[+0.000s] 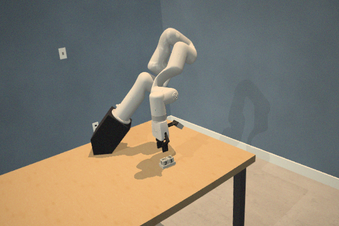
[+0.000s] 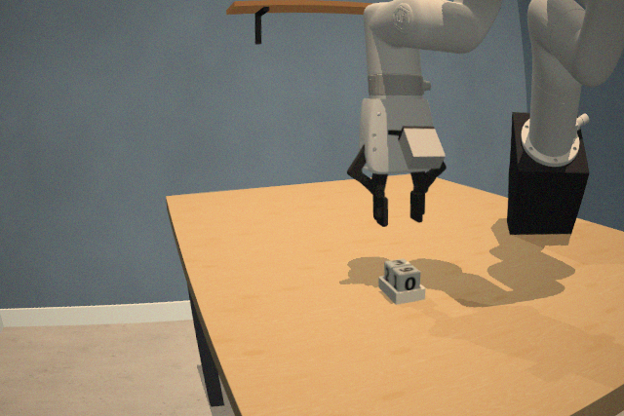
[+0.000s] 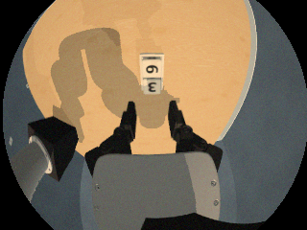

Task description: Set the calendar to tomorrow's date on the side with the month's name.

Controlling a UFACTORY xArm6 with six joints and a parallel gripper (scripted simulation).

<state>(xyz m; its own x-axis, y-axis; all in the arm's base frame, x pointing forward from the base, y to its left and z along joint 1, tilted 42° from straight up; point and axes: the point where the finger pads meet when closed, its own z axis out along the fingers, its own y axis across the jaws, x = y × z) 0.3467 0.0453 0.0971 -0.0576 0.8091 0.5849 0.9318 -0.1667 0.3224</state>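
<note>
Right now the digit cube is 9 cm below my hand and 4 cm to the left of it. The rest, counted from my hand: grey tray (11 cm below, 2 cm to the left).
</note>
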